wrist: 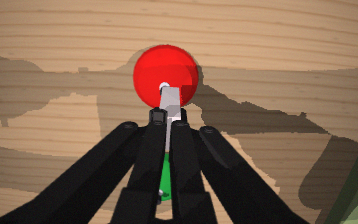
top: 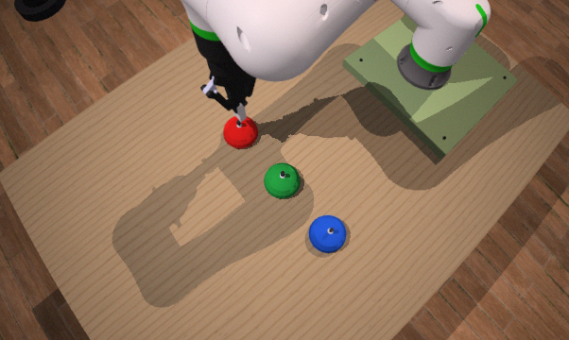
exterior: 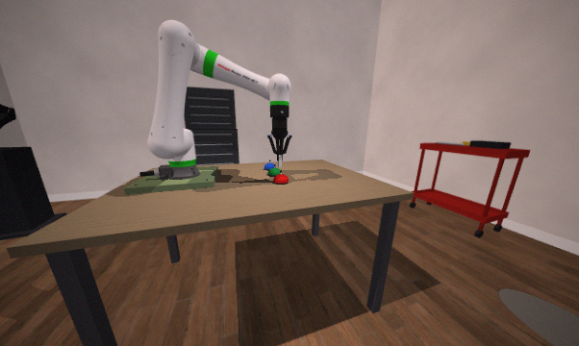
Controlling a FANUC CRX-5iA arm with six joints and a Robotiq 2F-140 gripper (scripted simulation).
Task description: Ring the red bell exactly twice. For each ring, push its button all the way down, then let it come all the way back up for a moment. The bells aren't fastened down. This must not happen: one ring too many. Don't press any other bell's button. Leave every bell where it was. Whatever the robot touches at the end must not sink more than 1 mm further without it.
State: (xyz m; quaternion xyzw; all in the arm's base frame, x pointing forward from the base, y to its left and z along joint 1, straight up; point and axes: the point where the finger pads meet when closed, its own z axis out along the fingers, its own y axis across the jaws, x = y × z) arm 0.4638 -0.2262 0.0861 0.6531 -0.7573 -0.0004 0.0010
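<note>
Now: hand 8 cm above the red bell and 1 cm short of it. Round my hand: blue bell: 31 cm to the left, 8 cm below, 5 cm ahead; green bell: 16 cm to the left, 8 cm below, 3 cm ahead.
</note>
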